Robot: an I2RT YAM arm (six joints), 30 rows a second.
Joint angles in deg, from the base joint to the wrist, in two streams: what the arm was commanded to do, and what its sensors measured. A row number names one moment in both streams.
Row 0, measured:
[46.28, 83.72, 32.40, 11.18, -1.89, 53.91]
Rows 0 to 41, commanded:
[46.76, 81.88, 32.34, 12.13, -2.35, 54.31]
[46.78, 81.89, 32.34, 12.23, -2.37, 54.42]
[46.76, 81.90, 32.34, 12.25, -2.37, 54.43]
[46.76, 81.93, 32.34, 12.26, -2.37, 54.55]
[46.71, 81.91, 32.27, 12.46, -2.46, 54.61]
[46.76, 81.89, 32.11, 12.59, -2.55, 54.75]
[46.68, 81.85, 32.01, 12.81, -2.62, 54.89]
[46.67, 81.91, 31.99, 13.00, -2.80, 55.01]
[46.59, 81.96, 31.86, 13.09, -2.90, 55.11]
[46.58, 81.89, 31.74, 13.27, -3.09, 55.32]
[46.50, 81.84, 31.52, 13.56, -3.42, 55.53]
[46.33, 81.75, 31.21, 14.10, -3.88, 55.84]
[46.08, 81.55, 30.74, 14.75, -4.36, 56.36]
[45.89, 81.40, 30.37, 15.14, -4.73, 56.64]
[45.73, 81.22, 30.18, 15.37, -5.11, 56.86]
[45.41, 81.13, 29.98, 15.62, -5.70, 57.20]
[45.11, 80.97, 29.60, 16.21, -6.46, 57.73]
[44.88, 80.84, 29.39, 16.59, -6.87, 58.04]
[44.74, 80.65, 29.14, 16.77, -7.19, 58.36]
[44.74, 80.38, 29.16, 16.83, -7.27, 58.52]
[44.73, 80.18, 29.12, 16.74, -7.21, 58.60]
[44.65, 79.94, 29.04, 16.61, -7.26, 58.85]
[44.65, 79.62, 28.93, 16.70, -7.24, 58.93]
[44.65, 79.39, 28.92, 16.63, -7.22, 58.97]
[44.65, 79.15, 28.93, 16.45, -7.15, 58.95]
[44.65, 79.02, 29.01, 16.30, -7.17, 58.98]
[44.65, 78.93, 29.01, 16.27, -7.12, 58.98]
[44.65, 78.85, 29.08, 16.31, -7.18, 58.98]
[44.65, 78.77, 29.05, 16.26, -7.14, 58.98]
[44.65, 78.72, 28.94, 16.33, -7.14, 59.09]
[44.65, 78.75, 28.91, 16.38, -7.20, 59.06]
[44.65, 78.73, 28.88, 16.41, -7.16, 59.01]
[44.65, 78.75, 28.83, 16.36, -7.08, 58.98]
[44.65, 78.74, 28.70, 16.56, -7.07, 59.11]
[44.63, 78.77, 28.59, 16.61, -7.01, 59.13]
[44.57, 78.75, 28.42, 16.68, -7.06, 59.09]
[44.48, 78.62, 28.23, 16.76, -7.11, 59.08]
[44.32, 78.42, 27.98, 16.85, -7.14, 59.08]
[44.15, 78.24, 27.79, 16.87, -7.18, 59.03]
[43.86, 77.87, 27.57, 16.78, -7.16, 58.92]
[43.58, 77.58, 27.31, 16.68, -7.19, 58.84]
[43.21, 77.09, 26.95, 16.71, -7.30, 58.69]
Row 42, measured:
[44.01, 79.37, 27.75, 16.73, -7.14, 58.89]
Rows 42 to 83, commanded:
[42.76, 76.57, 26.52, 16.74, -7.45, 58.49]
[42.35, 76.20, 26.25, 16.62, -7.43, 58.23]
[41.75, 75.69, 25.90, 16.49, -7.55, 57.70]
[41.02, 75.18, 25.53, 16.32, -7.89, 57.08]
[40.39, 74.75, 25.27, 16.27, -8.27, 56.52]
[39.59, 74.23, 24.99, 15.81, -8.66, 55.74]
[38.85, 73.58, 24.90, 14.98, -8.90, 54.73]
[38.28, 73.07, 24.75, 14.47, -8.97, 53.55]
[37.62, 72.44, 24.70, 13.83, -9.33, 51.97]
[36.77, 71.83, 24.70, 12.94, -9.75, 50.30]
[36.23, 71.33, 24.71, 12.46, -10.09, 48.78]
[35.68, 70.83, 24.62, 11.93, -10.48, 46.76]
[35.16, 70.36, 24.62, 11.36, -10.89, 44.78]
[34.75, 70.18, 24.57, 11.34, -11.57, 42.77]
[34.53, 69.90, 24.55, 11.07, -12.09, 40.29]
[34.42, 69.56, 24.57, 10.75, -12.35, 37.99]
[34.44, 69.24, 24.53, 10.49, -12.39, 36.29]
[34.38, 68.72, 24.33, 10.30, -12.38, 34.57]
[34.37, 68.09, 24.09, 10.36, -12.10, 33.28]
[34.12, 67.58, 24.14, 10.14, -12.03, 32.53]
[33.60, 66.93, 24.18, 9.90, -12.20, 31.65]
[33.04, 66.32, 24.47, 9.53, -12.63, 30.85]
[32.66, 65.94, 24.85, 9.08, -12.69, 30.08]
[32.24, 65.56, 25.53, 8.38, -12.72, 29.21]
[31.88, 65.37, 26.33, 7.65, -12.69, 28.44]
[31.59, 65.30, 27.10, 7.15, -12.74, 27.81]
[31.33, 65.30, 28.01, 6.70, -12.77, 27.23]
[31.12, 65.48, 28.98, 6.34, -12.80, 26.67]
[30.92, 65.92, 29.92, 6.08, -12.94, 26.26]
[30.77, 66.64, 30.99, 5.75, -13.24, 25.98]
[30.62, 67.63, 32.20, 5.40, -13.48, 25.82]
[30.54, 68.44, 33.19, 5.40, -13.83, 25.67]
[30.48, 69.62, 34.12, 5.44, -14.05, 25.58]
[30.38, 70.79, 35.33, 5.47, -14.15, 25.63]
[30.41, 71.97, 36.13, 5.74, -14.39, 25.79]
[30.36, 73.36, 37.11, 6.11, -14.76, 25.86]
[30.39, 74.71, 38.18, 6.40, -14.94, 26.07]
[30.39, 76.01, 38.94, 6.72, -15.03, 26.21]
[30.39, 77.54, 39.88, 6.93, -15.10, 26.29]
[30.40, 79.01, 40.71, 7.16, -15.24, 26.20]
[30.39, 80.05, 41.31, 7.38, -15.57, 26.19]
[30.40, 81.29, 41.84, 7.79, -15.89, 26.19]
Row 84, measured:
[30.59, 79.66, 39.55, 7.51, -14.74, 26.85]
